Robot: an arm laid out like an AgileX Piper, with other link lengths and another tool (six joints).
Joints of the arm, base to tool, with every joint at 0 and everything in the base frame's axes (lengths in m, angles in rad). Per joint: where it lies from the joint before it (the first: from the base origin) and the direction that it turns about. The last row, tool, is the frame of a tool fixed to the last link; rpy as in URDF.
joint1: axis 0 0 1 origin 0 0 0.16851
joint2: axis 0 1 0 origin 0 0 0
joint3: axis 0 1 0 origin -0.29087 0 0.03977
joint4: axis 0.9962 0 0.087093 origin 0.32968 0 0.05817
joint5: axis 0 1 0 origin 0 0 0
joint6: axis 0.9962 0 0.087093 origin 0.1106 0 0.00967
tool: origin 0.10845 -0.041 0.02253 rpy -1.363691 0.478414 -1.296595
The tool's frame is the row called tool.
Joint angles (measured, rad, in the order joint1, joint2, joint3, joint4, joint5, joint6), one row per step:
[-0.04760, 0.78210, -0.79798, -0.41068, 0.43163, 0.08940]
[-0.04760, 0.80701, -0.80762, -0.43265, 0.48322, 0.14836]
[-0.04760, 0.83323, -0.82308, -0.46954, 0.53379, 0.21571]
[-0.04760, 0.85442, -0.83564, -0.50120, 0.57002, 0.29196]
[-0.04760, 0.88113, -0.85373, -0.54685, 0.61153, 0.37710]
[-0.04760, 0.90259, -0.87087, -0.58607, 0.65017, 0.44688]
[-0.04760, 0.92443, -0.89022, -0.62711, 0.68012, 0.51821]
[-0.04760, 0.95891, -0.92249, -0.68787, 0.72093, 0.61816]
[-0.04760, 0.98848, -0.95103, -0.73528, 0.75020, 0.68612]
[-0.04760, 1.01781, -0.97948, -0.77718, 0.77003, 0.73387]
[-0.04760, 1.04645, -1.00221, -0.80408, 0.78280, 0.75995]
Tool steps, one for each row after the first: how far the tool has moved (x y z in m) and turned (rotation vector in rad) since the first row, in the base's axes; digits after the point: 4 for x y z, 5 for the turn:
[0.0009, -0.0071, -0.0140, 0.03750, 0.04993, -0.04172]
[0.0009, -0.0156, -0.0237, 0.06598, 0.09025, -0.09134]
[0.0002, -0.0227, -0.0308, 0.10528, 0.11058, -0.13997]
[-0.0007, -0.0319, -0.0362, 0.13720, 0.12894, -0.19937]
[-0.0026, -0.0400, -0.0393, 0.16035, 0.14120, -0.25326]
[-0.0035, -0.0476, -0.0393, 0.18198, 0.14057, -0.30428]
[-0.0039, -0.0584, -0.0369, 0.20759, 0.13115, -0.37712]
[-0.0031, -0.0664, -0.0331, 0.21798, 0.12005, -0.42921]
[-0.0003, -0.0728, -0.0279, 0.21634, 0.10793, -0.46636]
[0.0041, -0.0769, -0.0258, 0.21015, 0.10612, -0.48912]

